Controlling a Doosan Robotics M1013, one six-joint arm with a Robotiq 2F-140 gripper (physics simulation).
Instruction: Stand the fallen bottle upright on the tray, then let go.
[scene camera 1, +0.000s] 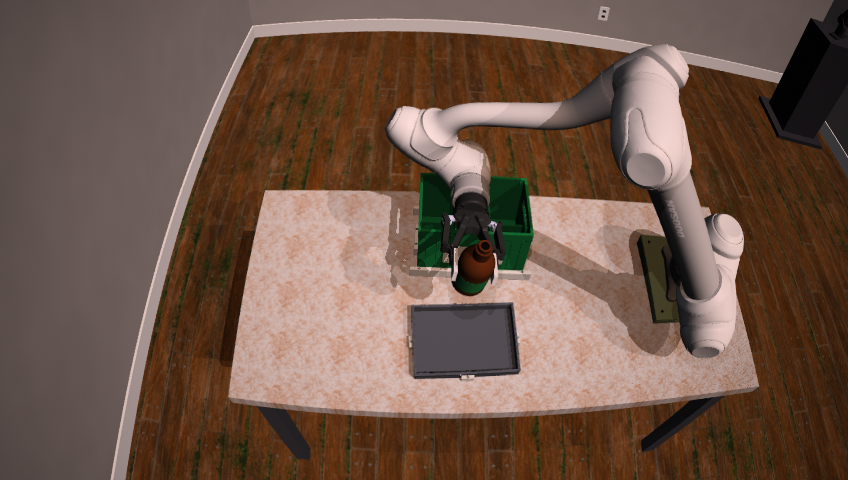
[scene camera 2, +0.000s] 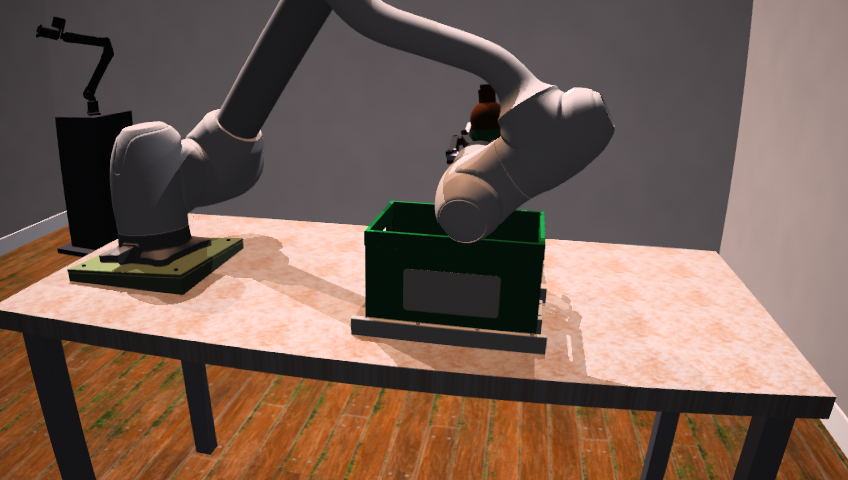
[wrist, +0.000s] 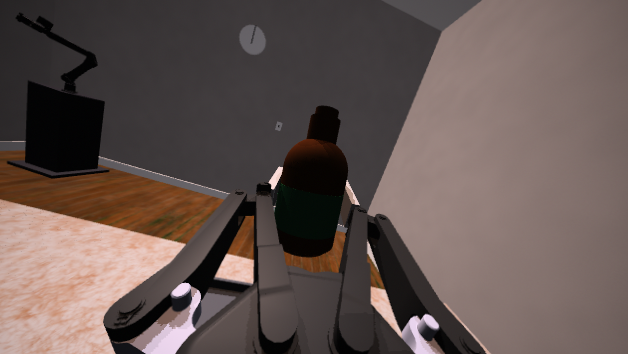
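Pixels of known places: gripper, fingertip midpoint: (scene camera 1: 474, 278); arm's base, origin of the base link: (scene camera 2: 156, 252).
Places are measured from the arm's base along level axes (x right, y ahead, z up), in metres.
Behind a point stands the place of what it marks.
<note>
The brown bottle (scene camera 1: 477, 264) @[x -0.245, y 0.662, z 0.314 m] (scene camera 2: 485, 115) @[x -0.187, y 0.661, z 0.296 m] (wrist: 315, 170) @[x -0.186, y 0.660, z 0.290 m] with a green label is held in the air, neck up and close to upright. My gripper (scene camera 1: 474, 272) @[x -0.247, y 0.662, z 0.265 m] (wrist: 311, 182) @[x -0.247, y 0.662, z 0.265 m] is shut on its body, with one finger on each side. In scene camera 2 the wrist hides most of the gripper and the bottle's lower part. The dark grey tray (scene camera 1: 464, 342) @[x -0.247, y 0.656, z -0.019 m] lies flat on the table with no bottle on it. In scene camera 1 the bottle appears just beyond the tray's far edge, above table height. A part of the tray (wrist: 220, 298) @[x -0.304, y 0.571, z -0.019 m] shows low in the wrist view.
A green crate (scene camera 1: 516, 252) @[x -0.035, y 0.553, z 0.079 m] (scene camera 2: 383, 285) @[x 0.149, y 0.568, z 0.063 m] stands behind the tray, under my wrist, with light rails at its base. My arm's base plate (scene camera 1: 651, 285) @[x -0.044, y 0.138, z 0.006 m] (scene camera 2: 202, 270) @[x 0.044, y 0.151, z -0.005 m] is on the table at the right in scene camera 1. A black pedestal (scene camera 2: 89, 178) (wrist: 62, 130) stands on the floor.
</note>
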